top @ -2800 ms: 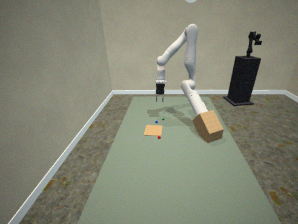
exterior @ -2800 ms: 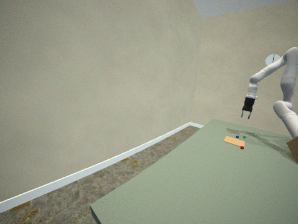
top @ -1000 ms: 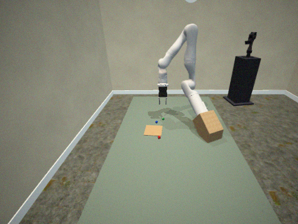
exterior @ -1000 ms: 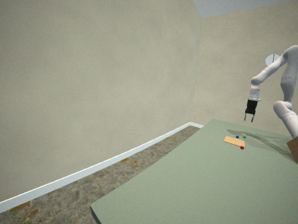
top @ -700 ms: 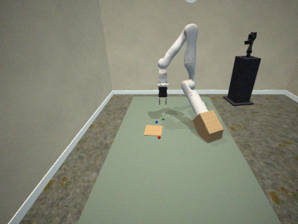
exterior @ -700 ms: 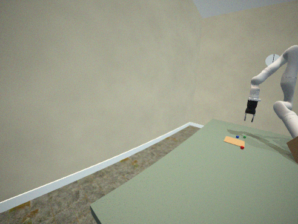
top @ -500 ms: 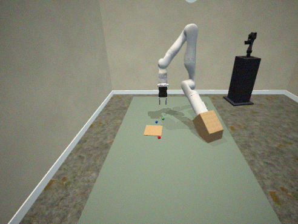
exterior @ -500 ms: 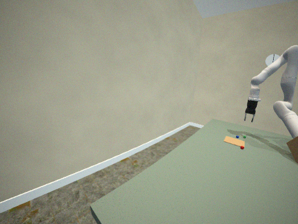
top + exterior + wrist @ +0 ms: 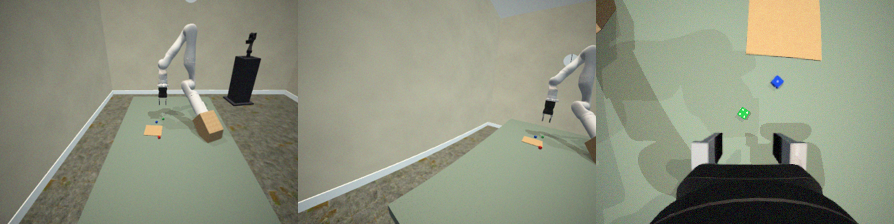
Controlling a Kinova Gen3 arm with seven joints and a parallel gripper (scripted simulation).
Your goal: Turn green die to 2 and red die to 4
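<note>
Now: the green die 150 mm below my hand and 30 mm to the left of it. Round my hand: red die: 290 mm to the left, 150 mm below, 80 mm ahead; then tan mat: 190 mm to the left, 150 mm below, 110 mm ahead; then blue die: 150 mm below, 70 mm to the left, 70 mm ahead.
</note>
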